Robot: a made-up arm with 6 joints.
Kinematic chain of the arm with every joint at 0, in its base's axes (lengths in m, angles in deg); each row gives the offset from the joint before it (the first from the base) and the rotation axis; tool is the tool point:
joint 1: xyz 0 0 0.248 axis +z
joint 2: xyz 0 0 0 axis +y
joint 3: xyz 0 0 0.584 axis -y
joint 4: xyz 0 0 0 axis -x
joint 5: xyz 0.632 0 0 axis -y
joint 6: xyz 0 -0.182 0 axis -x
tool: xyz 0 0 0
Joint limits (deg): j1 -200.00..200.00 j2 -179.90..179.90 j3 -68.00..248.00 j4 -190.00..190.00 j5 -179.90..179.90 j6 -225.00..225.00
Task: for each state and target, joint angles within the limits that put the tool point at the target. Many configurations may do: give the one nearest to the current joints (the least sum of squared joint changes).
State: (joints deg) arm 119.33 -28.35 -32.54 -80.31 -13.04 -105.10
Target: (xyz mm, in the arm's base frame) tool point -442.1 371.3 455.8
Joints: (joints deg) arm 140.97 3.64 -15.09 -86.83 -13.04 -105.10
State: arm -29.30 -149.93 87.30 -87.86 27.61 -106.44
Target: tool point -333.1 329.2 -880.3
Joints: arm -43.35 -168.40 85.40 -93.37 27.61 -106.44
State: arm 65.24 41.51 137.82 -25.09 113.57 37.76
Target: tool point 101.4 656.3 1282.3
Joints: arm 93.10 37.99 111.92 -41.30 113.57 37.76
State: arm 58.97 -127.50 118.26 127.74 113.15 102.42
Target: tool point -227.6 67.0 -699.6
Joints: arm 20.89 -128.60 156.04 142.17 113.15 102.42
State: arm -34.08 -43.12 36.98 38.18 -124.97 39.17
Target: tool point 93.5 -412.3 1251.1
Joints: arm -55.29 -8.28 25.33 29.82 -124.97 39.17
